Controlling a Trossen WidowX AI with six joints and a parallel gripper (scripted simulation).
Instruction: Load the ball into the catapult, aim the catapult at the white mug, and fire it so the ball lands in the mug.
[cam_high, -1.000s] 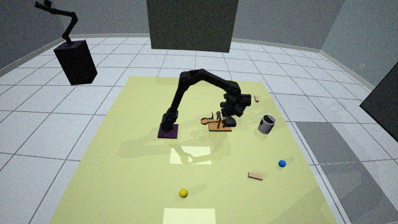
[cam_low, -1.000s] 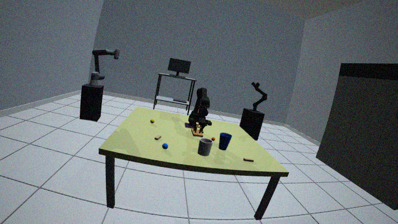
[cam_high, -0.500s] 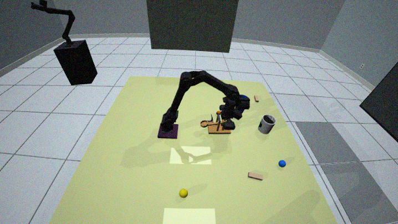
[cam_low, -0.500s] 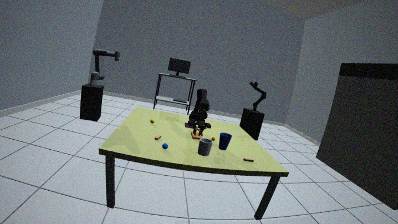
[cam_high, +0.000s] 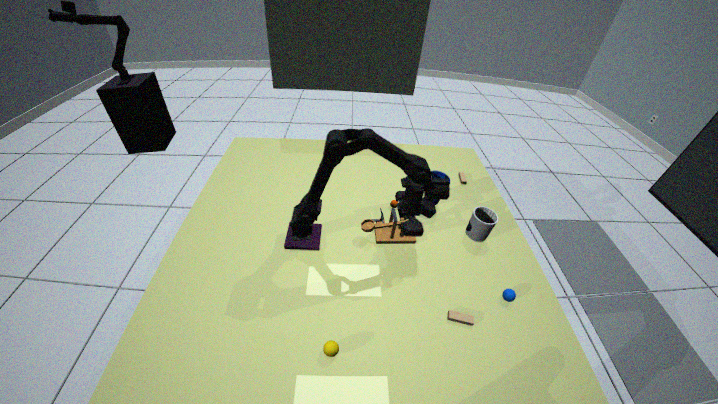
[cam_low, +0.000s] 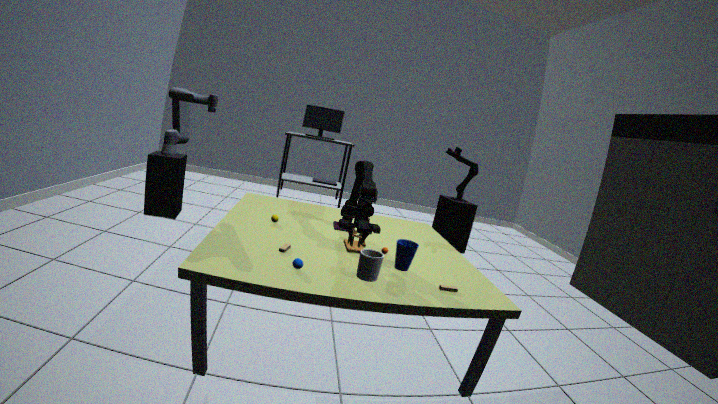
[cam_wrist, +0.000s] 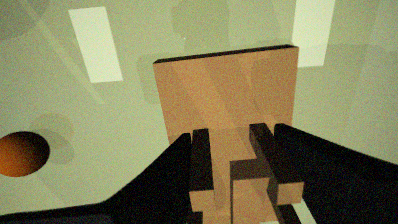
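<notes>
The orange ball is 150 mm to the left of my gripper tip, 20 mm below it and 10 mm ahead of it. Also, from my gripper tip: wooden catapult (60 mm behind, 30 mm to the left, 20 mm above); then white mug (290 mm ahead, 40 mm to the right); then blue cup (180 mm ahead, 160 mm to the left).
</notes>
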